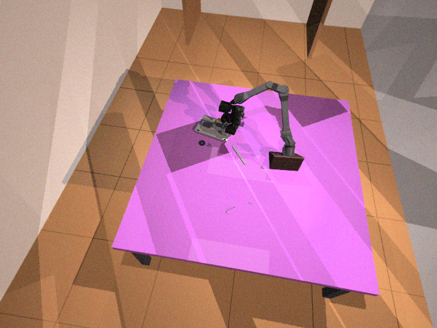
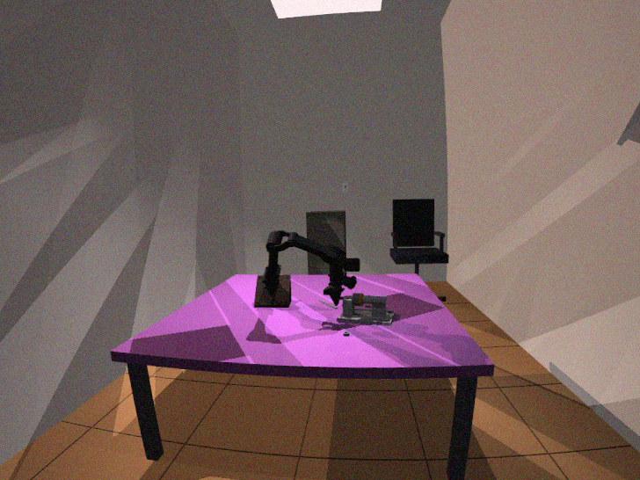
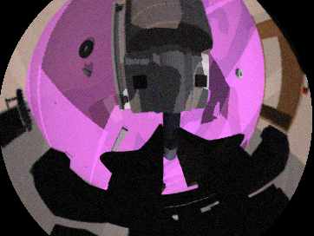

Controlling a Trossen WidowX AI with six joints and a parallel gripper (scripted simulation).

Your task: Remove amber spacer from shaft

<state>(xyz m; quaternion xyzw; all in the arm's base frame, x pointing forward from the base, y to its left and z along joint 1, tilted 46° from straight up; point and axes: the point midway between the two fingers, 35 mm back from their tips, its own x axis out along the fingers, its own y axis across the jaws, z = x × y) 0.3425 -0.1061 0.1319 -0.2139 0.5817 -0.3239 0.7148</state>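
My gripper tip is 7 cm short of the thin dark shaft, 2 cm to the left of it and 3 cm below it. The rest, counted from my gripper tip: grey support block: 14 cm ahead, 3 cm to the right; then metal strip: 6 cm behind, 15 cm to the left, 4 cm below; then amber spacer: 11 cm ahead, 2 cm to the right, 3 cm above.
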